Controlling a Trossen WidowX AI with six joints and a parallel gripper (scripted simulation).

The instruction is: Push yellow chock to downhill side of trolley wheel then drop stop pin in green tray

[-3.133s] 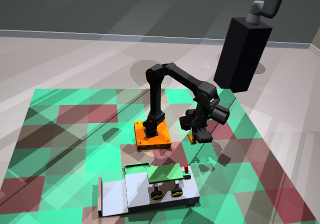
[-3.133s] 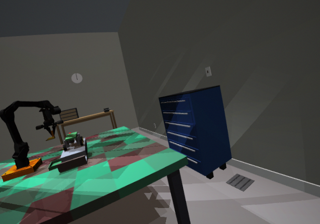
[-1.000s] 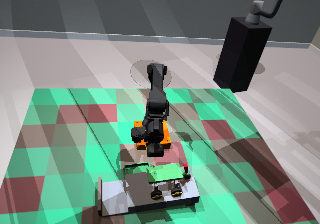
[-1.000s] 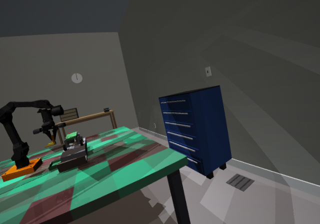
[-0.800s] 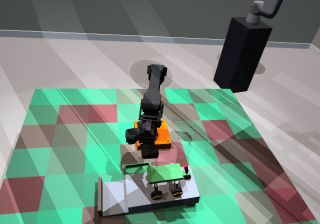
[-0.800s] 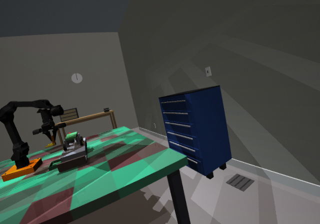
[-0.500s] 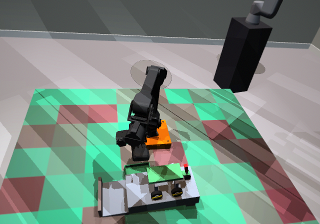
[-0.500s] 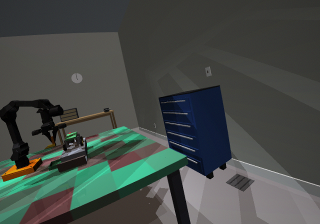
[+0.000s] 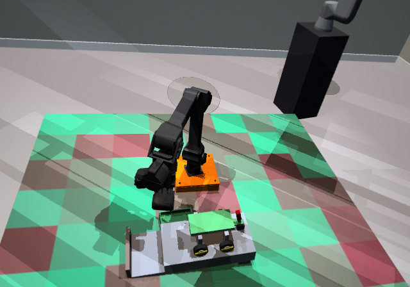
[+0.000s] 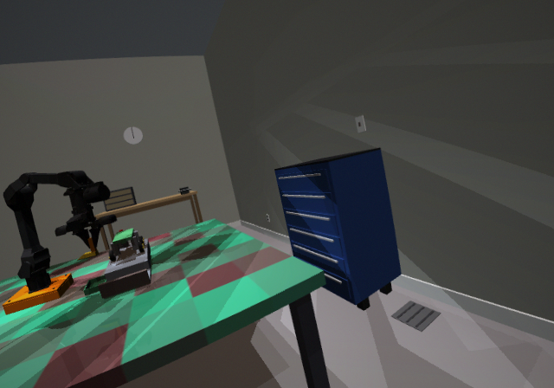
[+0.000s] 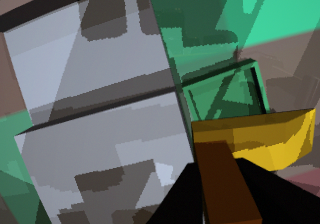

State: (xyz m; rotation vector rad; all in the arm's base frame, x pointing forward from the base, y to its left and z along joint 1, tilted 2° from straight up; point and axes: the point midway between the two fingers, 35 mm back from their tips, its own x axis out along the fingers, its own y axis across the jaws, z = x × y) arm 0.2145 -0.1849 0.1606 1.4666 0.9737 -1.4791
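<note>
My gripper tip is now 20 mm past the yellow chock, 10 mm to the right of it and 10 mm above it. From my gripper tip the other things lie so: low end wall (60 mm ahead, 130 mm to the right, 130 mm below); green tray (20 mm behind, 60 mm to the left, 160 mm below); trolley (110 mm ahead, 120 mm to the left, 50 mm below).
</note>
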